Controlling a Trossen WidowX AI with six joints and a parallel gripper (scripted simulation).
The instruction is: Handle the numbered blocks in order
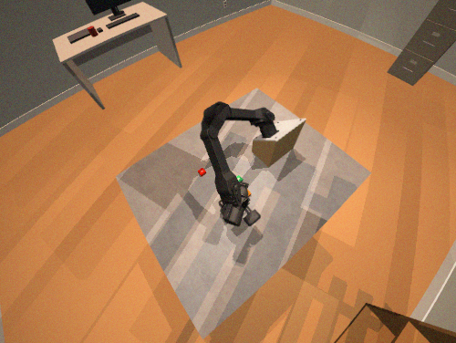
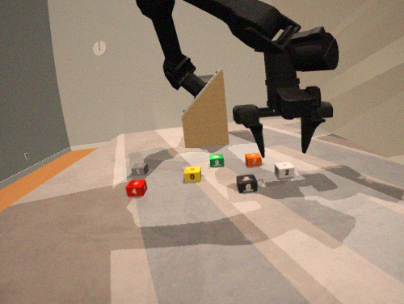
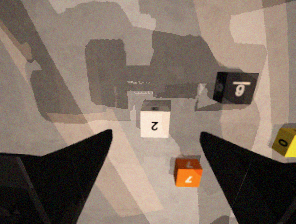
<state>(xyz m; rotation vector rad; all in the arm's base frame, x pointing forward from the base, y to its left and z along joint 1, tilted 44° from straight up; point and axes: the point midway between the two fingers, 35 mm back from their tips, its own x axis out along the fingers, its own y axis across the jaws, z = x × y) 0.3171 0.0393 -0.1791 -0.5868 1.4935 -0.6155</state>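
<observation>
My gripper tip is now 30 mm above the white block. The rest, counted from my gripper tip: black block (40 mm ahead, 80 mm to the right, 30 mm below); then green block (100 mm behind, 130 mm to the right, 30 mm below); then orange block (80 mm behind, 50 mm to the right, 30 mm below).
</observation>
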